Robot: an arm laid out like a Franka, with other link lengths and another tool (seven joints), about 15 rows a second.
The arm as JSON. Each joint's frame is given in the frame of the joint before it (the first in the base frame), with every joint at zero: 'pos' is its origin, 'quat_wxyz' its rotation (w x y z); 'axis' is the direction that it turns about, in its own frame. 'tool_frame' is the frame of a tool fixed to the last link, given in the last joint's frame.
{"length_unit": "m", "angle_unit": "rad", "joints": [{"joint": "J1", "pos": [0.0, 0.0, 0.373], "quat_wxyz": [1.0, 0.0, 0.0, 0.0], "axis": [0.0, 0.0, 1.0]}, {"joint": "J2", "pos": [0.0, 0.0, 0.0], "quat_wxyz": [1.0, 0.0, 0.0, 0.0], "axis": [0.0, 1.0, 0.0]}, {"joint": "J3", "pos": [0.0, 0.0, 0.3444], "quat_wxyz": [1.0, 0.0, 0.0, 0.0], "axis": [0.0, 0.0, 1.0]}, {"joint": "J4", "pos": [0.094, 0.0, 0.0], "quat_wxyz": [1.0, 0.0, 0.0, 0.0], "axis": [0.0, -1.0, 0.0]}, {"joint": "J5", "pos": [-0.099, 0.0, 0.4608], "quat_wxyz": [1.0, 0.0, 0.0, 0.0], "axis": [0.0, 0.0, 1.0]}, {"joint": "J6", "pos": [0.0, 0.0, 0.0], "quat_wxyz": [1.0, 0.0, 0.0, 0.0], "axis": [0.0, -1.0, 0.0]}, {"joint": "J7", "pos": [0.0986, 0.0, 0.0], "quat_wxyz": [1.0, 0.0, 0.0, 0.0], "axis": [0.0, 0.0, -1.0]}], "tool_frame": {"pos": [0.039, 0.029, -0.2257], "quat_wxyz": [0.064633, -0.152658, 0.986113, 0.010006]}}
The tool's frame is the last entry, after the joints.
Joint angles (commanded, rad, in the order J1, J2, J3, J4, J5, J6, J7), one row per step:
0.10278 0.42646 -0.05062 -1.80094 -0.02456 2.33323 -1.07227
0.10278 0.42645 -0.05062 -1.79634 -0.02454 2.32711 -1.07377
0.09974 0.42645 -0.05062 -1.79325 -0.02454 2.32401 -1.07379
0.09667 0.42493 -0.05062 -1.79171 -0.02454 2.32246 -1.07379
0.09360 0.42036 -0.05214 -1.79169 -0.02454 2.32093 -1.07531
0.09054 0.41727 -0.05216 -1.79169 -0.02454 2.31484 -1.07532
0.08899 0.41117 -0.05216 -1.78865 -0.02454 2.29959 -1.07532
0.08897 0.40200 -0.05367 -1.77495 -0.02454 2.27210 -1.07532
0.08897 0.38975 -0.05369 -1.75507 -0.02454 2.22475 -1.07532
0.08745 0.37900 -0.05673 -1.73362 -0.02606 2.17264 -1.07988
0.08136 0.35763 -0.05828 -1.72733 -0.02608 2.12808 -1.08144
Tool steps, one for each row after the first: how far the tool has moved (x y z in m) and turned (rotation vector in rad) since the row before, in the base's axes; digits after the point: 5 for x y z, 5 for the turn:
0.00054 0.00002 0.00178 -0.00032 0.00155 0.00133
0.00087 -0.00228 0.00132 -0.00005 0.00001 -0.00308
0.00077 -0.00231 0.00183 0.00013 -0.00150 -0.00310
0.00060 -0.00349 0.00335 -0.00045 -0.00305 -0.00301
-0.00065 -0.00243 0.00168 -0.00008 0.00300 -0.00332
-0.00111 -0.00128 0.00460 -0.00019 0.00610 -0.00211
0.00083 -0.00112 0.01142 -0.00073 0.00455 -0.00225
-0.00111 -0.00012 0.01507 -0.00065 0.01518 -0.00155
-0.00215 -0.00384 0.01440 -0.00364 0.01990 -0.00074
-0.00534 -0.00613 0.01518 -0.00061 0.01691 -0.00776

